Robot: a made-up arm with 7 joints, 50 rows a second.
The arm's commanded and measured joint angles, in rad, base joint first. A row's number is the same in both.
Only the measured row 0 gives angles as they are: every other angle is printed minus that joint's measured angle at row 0.
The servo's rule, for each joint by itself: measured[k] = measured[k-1] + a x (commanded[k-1-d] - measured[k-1]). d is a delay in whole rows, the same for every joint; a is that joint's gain. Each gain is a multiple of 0.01, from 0.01 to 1. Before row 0 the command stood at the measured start. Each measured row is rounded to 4 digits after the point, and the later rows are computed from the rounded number. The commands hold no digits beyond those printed.
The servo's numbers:
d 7
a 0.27 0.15 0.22 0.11 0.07 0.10 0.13
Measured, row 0: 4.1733, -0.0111, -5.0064, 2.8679, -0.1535, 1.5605, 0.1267
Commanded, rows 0 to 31: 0.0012, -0.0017, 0.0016, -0.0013, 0.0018, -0.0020, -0.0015; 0.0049, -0.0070, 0.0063, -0.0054, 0.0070, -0.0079, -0.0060; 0.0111, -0.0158, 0.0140, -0.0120, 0.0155, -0.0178, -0.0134; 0.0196, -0.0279, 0.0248, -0.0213, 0.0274, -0.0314, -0.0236; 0.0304, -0.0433, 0.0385, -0.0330, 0.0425, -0.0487, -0.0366; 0.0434, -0.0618, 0.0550, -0.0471, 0.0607, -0.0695, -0.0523; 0.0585, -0.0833, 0.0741, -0.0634, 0.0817, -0.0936, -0.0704; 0.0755, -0.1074, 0.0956, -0.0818, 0.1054, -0.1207, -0.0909; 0.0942, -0.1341, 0.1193, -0.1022, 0.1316, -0.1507, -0.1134; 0.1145, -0.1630, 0.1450, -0.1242, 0.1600, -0.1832, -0.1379; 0.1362, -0.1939, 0.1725, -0.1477, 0.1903, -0.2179, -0.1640; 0.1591, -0.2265, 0.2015, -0.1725, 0.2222, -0.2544, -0.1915; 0.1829, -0.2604, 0.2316, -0.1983, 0.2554, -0.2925, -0.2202; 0.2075, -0.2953, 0.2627, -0.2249, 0.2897, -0.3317, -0.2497; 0.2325, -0.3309, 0.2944, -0.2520, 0.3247, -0.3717, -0.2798; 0.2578, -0.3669, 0.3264, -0.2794, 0.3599, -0.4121, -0.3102; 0.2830, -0.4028, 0.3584, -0.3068, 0.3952, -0.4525, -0.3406; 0.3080, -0.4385, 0.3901, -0.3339, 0.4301, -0.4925, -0.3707; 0.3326, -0.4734, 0.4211, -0.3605, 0.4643, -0.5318, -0.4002; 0.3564, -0.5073, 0.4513, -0.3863, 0.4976, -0.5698, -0.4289; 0.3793, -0.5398, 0.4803, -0.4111, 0.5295, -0.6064, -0.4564; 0.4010, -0.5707, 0.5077, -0.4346, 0.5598, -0.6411, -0.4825; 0.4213, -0.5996, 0.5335, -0.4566, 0.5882, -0.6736, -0.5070; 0.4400, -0.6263, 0.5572, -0.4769, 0.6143, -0.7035, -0.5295; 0.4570, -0.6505, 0.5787, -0.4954, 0.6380, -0.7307, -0.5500; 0.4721, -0.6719, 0.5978, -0.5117, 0.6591, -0.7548, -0.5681; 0.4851, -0.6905, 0.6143, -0.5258, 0.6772, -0.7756, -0.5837; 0.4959, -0.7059, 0.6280, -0.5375, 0.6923, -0.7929, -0.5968; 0.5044, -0.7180, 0.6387, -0.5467, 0.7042, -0.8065, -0.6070; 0.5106, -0.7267, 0.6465, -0.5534, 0.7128, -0.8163, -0.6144; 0.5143, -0.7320, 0.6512, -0.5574, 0.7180, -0.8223, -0.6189; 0.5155, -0.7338, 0.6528, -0.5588, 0.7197, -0.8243, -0.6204
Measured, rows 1 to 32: 0.0000, 0.0000, 0.0000, 0.0000, 0.0000, 0.0000, 0.0000; 0.0000, 0.0000, 0.0000, 0.0000, 0.0000, 0.0000, 0.0000; 0.0000, 0.0000, 0.0000, 0.0000, 0.0000, 0.0000, 0.0000; 0.0000, 0.0000, 0.0000, 0.0000, 0.0000, 0.0000, 0.0000; 0.0000, 0.0000, 0.0000, 0.0000, 0.0000, 0.0000, 0.0000; 0.0000, 0.0000, 0.0000, 0.0000, 0.0000, 0.0000, 0.0000; 0.0000, 0.0000, 0.0000, 0.0000, 0.0000, 0.0000, 0.0000; 0.0003, -0.0003, 0.0004, -0.0001, 0.0001, -0.0002, -0.0002; 0.0015, -0.0013, 0.0017, -0.0007, 0.0006, -0.0010, -0.0010; 0.0041, -0.0035, 0.0044, -0.0019, 0.0016, -0.0027, -0.0026; 0.0083, -0.0072, 0.0089, -0.0040, 0.0034, -0.0056, -0.0053; 0.0143, -0.0126, 0.0154, -0.0072, 0.0061, -0.0099, -0.0094; 0.0222, -0.0200, 0.0241, -0.0116, 0.0099, -0.0159, -0.0150; 0.0320, -0.0295, 0.0351, -0.0173, 0.0149, -0.0237, -0.0222; 0.0437, -0.0412, 0.0484, -0.0244, 0.0212, -0.0334, -0.0311; 0.0573, -0.0551, 0.0640, -0.0330, 0.0289, -0.0451, -0.0418; 0.0727, -0.0713, 0.0818, -0.0430, 0.0381, -0.0589, -0.0543; 0.0898, -0.0897, 0.1018, -0.0545, 0.0488, -0.0748, -0.0686; 0.1085, -0.1102, 0.1237, -0.0675, 0.0609, -0.0928, -0.0846; 0.1286, -0.1327, 0.1474, -0.0819, 0.0745, -0.1128, -0.1022; 0.1499, -0.1571, 0.1728, -0.0976, 0.0896, -0.1347, -0.1214; 0.1722, -0.1832, 0.1996, -0.1146, 0.1061, -0.1584, -0.1420; 0.1953, -0.2108, 0.2275, -0.1327, 0.1239, -0.1838, -0.1639; 0.2190, -0.2396, 0.2563, -0.1519, 0.1429, -0.2107, -0.1869; 0.2430, -0.2694, 0.2857, -0.1719, 0.1630, -0.2389, -0.2108; 0.2672, -0.3000, 0.3155, -0.1926, 0.1841, -0.2682, -0.2354; 0.2913, -0.3311, 0.3454, -0.2139, 0.2060, -0.2984, -0.2606; 0.3151, -0.3624, 0.3751, -0.2356, 0.2286, -0.3292, -0.2861; 0.3383, -0.3936, 0.4043, -0.2575, 0.2518, -0.3604, -0.3116; 0.3607, -0.4245, 0.4327, -0.2794, 0.2753, -0.3917, -0.3370; 0.3821, -0.4548, 0.4601, -0.3011, 0.2990, -0.4229, -0.3620; 0.4023, -0.4842, 0.4862, -0.3225, 0.3227, -0.4537, -0.3864
